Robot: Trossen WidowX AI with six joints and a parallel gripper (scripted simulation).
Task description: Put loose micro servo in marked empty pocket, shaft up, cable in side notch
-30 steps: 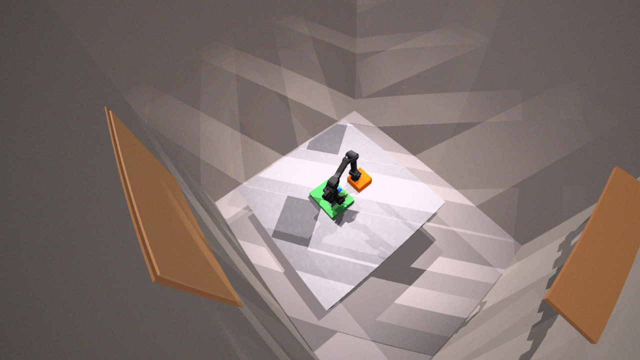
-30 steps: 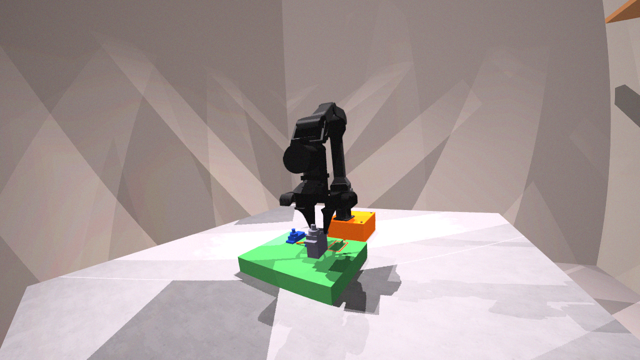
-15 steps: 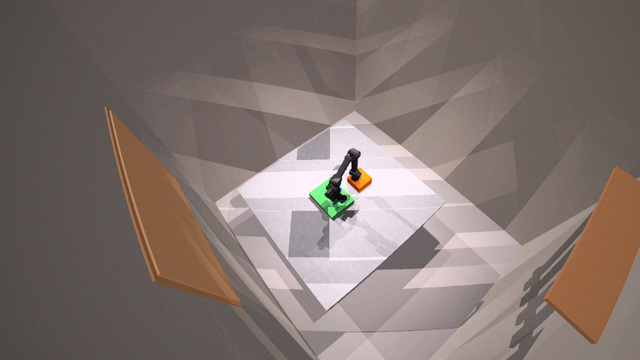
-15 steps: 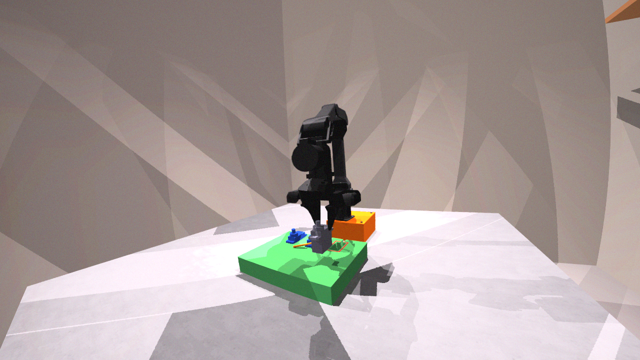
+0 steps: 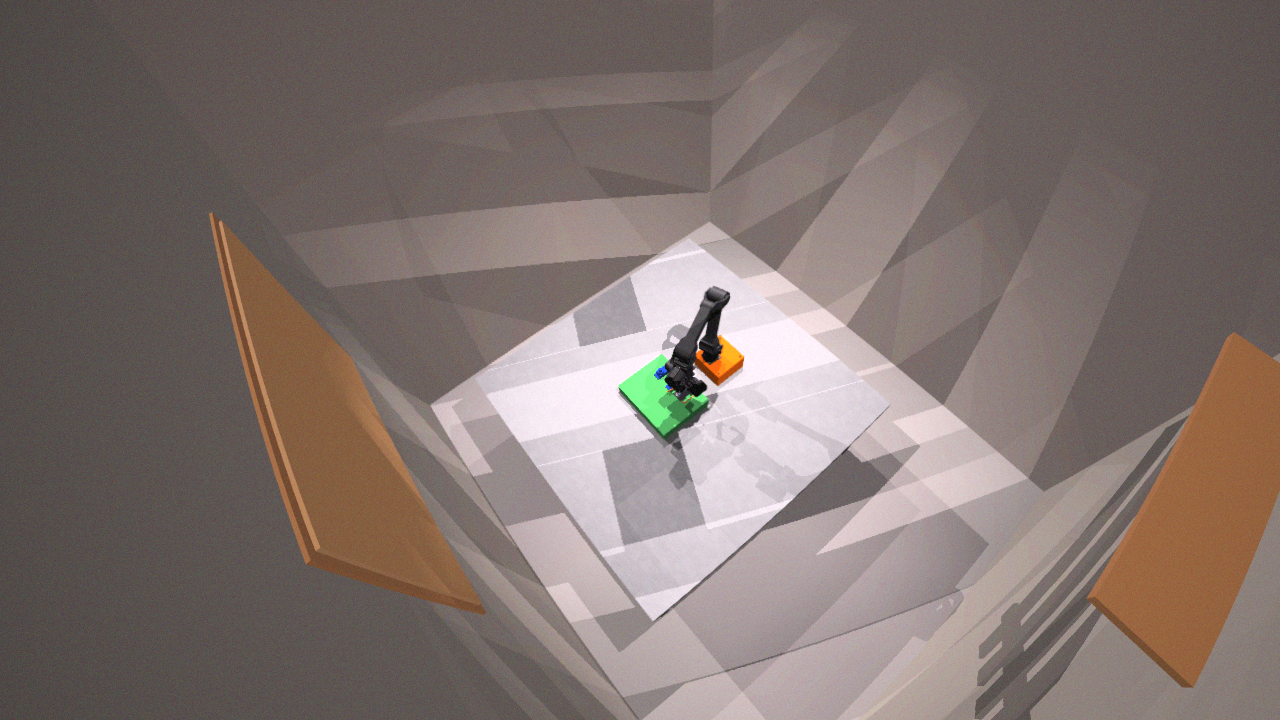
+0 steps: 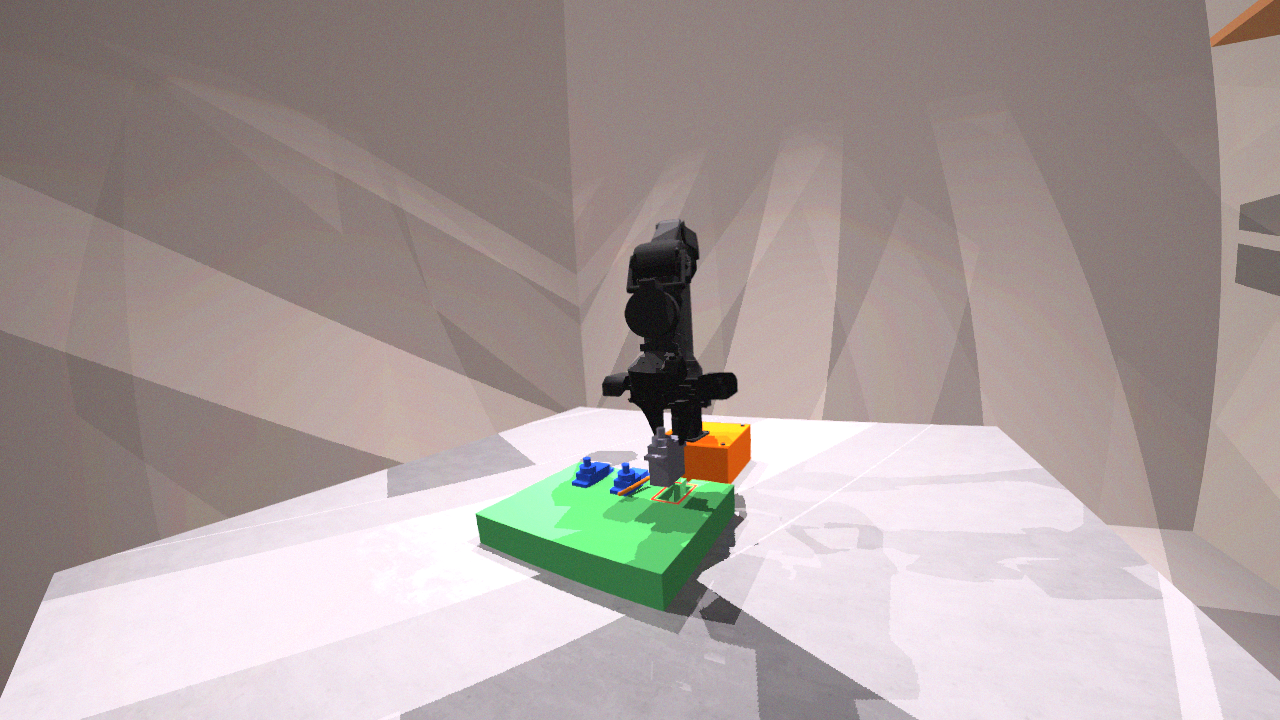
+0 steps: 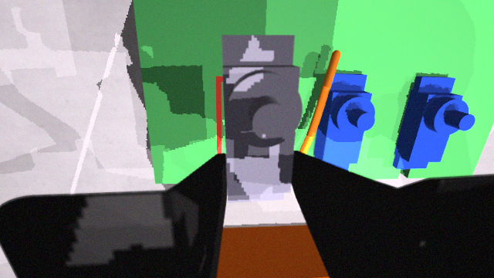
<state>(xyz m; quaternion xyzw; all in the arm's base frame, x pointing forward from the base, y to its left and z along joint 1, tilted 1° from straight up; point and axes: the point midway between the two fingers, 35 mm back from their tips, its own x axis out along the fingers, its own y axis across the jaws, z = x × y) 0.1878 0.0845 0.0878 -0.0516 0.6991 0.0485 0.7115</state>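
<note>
Right now the green deck is 11 cm ahead of my gripper tip, 10 cm below it and 6 cm to the right of it.
</note>
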